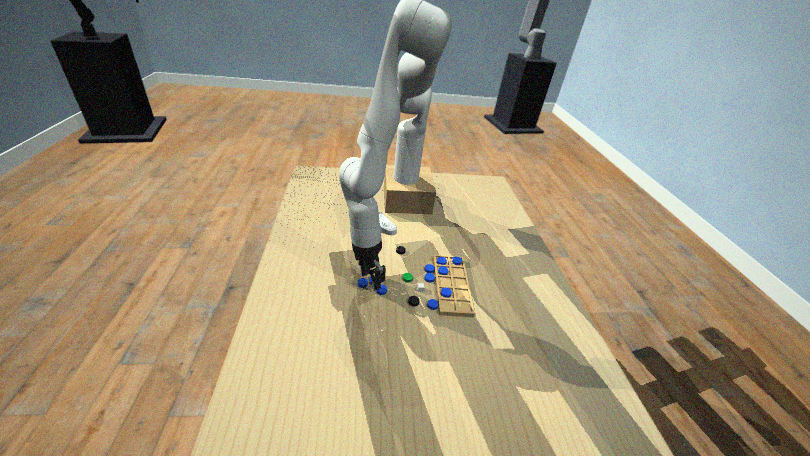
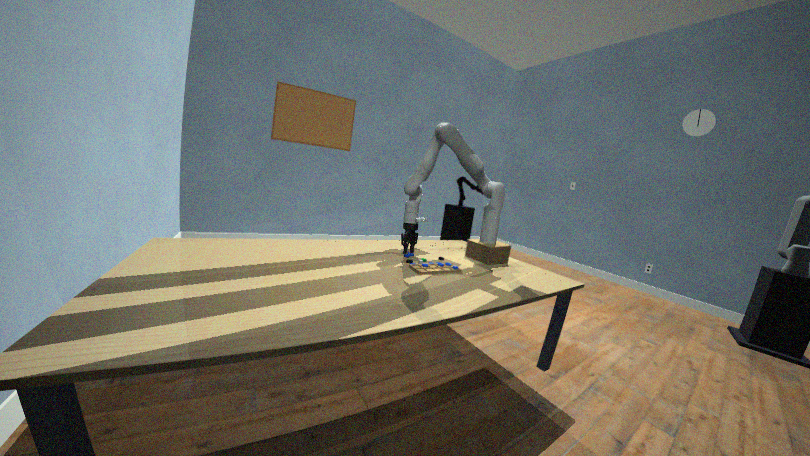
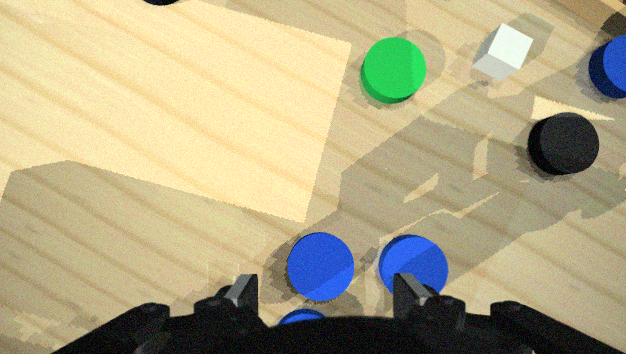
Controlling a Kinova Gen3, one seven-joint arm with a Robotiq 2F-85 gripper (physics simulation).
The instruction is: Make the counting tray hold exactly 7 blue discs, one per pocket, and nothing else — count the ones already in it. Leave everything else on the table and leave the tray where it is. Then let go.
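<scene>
The wooden counting tray (image 1: pixel 456 313) (image 2: pixel 439 271) holds several blue discs: two in its far row (image 1: pixel 441 260) (image 1: pixel 456 260), one in the left pocket below (image 1: pixel 443 270), and one farther down the left column (image 1: pixel 446 292). Three blue discs (image 1: pixel 429 267) (image 1: pixel 429 277) (image 1: pixel 432 304) lie outside along its left side. My gripper (image 1: pixel 378 283) (image 2: pixel 408 252) (image 3: pixel 325 296) is open and empty, low over another cluster. One blue disc (image 3: pixel 320 266) shows between the fingertips; a second (image 1: pixel 382 290) (image 3: pixel 413 260) is partly behind the right fingertip; a third (image 1: pixel 362 282) (image 3: pixel 302 316) is mostly hidden by the gripper body.
A green disc (image 1: pixel 407 276) (image 3: pixel 394 69) and a white cube (image 1: pixel 420 287) (image 3: pixel 509 46) lie between the cluster and tray. One black disc (image 1: pixel 413 300) (image 3: pixel 569 143) lies nearer the tray's front; another (image 1: pixel 400 249) lies toward the robot base (image 1: pixel 409 200).
</scene>
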